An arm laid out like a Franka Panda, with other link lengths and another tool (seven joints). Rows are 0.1 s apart.
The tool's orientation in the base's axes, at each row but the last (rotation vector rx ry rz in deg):
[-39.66 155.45 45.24]
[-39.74 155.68 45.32]
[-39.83 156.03 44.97]
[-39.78 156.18 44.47]
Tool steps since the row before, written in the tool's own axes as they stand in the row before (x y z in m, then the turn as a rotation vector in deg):
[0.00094 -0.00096 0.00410 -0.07 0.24 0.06]
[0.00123 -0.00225 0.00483 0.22 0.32 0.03]
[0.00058 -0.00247 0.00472 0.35 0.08 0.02]
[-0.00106 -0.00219 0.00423 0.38 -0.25 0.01]
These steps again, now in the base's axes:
[0.00003 0.00121 -0.00414 -0.05 0.24 0.08]
[0.00046 0.00054 -0.00542 -0.35 0.17 0.04]
[0.00111 0.00053 -0.00522 -0.34 -0.06 -0.10]
[0.00235 0.00106 -0.00414 -0.20 -0.33 -0.24]

